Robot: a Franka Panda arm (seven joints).
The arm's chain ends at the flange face. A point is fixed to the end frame.
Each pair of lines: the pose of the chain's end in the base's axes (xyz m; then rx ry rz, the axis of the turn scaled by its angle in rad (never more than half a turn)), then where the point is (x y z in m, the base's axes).
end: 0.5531 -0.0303 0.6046 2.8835 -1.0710 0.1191
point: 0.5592 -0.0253 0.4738
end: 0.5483 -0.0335 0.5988 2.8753 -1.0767 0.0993
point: 0.5526 -0.0287 0.4679
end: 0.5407 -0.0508 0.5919 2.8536 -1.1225 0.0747
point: 0.5432 -0.0459 0.4610
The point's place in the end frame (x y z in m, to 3 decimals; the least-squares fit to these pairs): -0.011 -0.012 0.130
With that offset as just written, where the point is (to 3 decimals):
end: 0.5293 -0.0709 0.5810 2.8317 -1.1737 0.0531
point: 0.530 -0.066 0.450
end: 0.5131 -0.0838 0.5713 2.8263 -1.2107 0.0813
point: 0.517 -0.078 0.440
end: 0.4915 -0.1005 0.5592 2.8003 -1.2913 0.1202
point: 0.500 -0.095 0.429
